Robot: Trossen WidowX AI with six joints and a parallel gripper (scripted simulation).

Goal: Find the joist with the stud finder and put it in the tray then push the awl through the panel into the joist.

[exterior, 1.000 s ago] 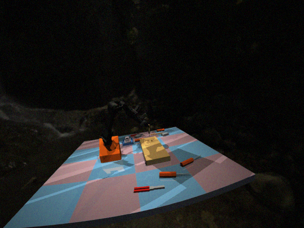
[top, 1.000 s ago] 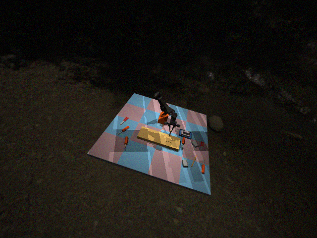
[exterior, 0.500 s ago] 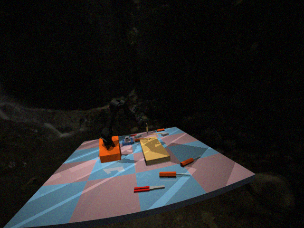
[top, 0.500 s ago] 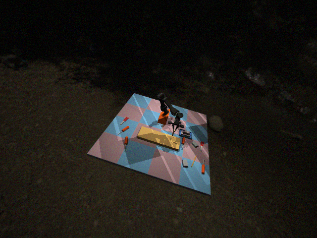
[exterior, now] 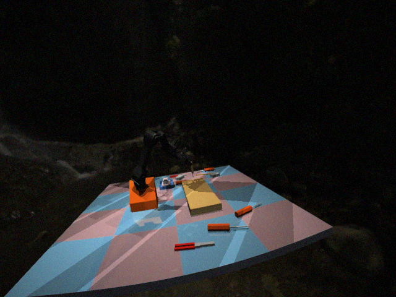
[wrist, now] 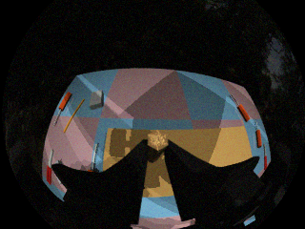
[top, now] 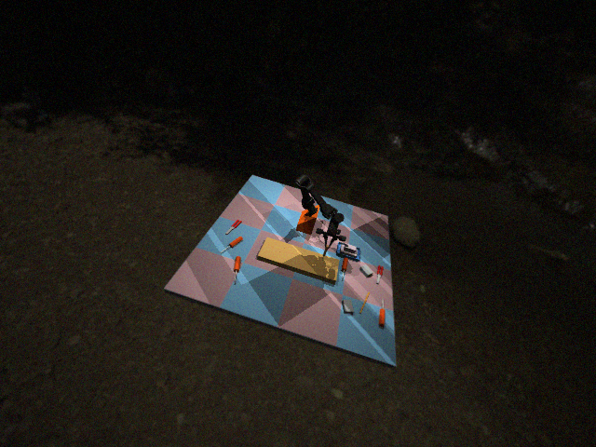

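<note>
The awl lies 6 cm below my gripper tip. Also, from my gripper tip: blue tray: 21 cm behind, 19 cm to the left, 18 cm below; stud finder: 21 cm behind, 18 cm to the left, 15 cm below.
</note>
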